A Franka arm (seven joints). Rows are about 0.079 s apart.
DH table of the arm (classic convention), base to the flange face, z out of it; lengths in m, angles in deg. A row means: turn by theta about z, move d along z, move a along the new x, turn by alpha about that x. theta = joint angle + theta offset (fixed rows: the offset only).
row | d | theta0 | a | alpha
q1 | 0.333 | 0 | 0 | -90
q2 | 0 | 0 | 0 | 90
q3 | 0.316 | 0 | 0.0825 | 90
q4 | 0 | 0 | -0.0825 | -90
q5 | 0.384 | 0 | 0 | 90
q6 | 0 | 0 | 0.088 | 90
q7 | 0.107 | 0 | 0 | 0
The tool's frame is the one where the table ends.
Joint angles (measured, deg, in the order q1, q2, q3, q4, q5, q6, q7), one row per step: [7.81, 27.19, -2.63, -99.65, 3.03, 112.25, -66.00]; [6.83, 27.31, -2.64, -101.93, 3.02, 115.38, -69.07]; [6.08, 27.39, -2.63, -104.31, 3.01, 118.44, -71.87]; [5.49, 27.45, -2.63, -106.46, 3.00, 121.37, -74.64]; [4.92, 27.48, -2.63, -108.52, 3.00, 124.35, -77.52]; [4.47, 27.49, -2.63, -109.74, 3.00, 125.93, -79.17]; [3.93, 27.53, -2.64, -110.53, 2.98, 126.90, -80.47]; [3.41, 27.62, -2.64, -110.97, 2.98, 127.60, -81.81]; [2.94, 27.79, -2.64, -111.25, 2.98, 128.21, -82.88]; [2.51, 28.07, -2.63, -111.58, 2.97, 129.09, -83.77]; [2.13, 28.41, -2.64, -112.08, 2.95, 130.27, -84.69]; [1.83, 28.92, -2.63, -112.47, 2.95, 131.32, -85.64]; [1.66, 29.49, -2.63, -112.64, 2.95, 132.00, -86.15]
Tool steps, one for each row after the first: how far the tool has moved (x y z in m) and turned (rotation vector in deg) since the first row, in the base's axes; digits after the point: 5 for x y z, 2 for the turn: [-0.00402, -0.01193, -0.01450, 0.70, -0.76, 1.88]; [-0.00972, -0.02109, -0.02902, 1.29, -1.38, 3.76]; [-0.01520, -0.02841, -0.04150, 1.84, -2.14, 5.78]; [-0.02058, -0.03538, -0.05266, 2.37, -3.06, 7.94]; [-0.02435, -0.04064, -0.05925, 2.65, -3.43, 9.06]; [-0.02700, -0.04675, -0.06387, 2.86, -3.59, 9.77]; [-0.02828, -0.05239, -0.06695, 3.10, -3.78, 10.54]; [-0.02900, -0.05744, -0.06989, 3.27, -3.96, 11.11]; [-0.02976, -0.06201, -0.07399, 3.38, -4.24, 11.56]; [-0.03117, -0.06631, -0.07944, 3.45, -4.59, 12.07]; [-0.03263, -0.06954, -0.08606, 3.56, -4.75, 12.69]; [-0.03367, -0.07144, -0.09229, 3.62, -4.69, 13.01]
